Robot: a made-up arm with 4 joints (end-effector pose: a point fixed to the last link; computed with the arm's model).
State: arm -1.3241 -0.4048 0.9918 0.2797
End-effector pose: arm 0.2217 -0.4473 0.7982 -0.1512 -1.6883 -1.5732
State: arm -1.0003 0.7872 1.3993 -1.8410
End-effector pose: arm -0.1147 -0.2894 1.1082 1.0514 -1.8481 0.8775
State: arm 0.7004 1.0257 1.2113 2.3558
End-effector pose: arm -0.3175 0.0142 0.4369 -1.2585 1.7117 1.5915
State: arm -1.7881 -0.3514 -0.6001 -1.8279
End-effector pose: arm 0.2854 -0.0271 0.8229 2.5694 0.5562 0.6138
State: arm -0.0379 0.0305 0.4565 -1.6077
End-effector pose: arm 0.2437 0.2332 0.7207 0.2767 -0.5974 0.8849
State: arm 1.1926 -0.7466 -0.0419 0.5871
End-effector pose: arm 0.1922 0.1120 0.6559 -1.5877 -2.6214 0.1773
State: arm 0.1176 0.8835 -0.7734 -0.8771
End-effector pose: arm -0.1915 0.1842 0.4002 0.2883 0.1446 1.1873
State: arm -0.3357 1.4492 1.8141 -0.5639
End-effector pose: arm -0.3628 -0.4492 0.9374 -1.7966 2.3726 -0.0830
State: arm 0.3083 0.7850 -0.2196 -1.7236
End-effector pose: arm -0.1849 0.2388 0.3565 0.1689 0.5109 1.4556
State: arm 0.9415 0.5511 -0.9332 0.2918
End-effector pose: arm 0.0234 0.0490 0.3256 -0.8166 -0.8771 0.7656
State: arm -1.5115 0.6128 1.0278 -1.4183
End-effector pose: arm 0.0979 -0.4976 0.9980 1.5669 -1.7455 0.0856
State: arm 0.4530 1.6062 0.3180 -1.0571
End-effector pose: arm -0.4657 0.1358 0.5711 0.6351 -0.2461 2.1130
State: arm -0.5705 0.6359 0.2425 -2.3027
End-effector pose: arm -0.1349 0.1936 0.8122 0.8593 0.0694 1.7944
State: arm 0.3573 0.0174 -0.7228 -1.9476
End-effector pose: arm 0.0565 0.1837 0.2768 0.4446 0.8180 0.5743
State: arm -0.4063 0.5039 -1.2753 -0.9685
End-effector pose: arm -0.1830 0.1929 0.5175 0.7791 0.5819 0.8457
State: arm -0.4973 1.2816 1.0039 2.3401
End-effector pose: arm -0.3549 -0.1589 0.6922 -0.7195 0.7445 2.5413
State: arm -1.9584 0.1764 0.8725 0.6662
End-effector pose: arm 0.0866 -0.5572 0.6129 0.2931 -1.0296 -2.4804
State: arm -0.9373 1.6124 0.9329 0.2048
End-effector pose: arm -0.2238 -0.5385 0.8031 -2.2707 1.8924 0.8022
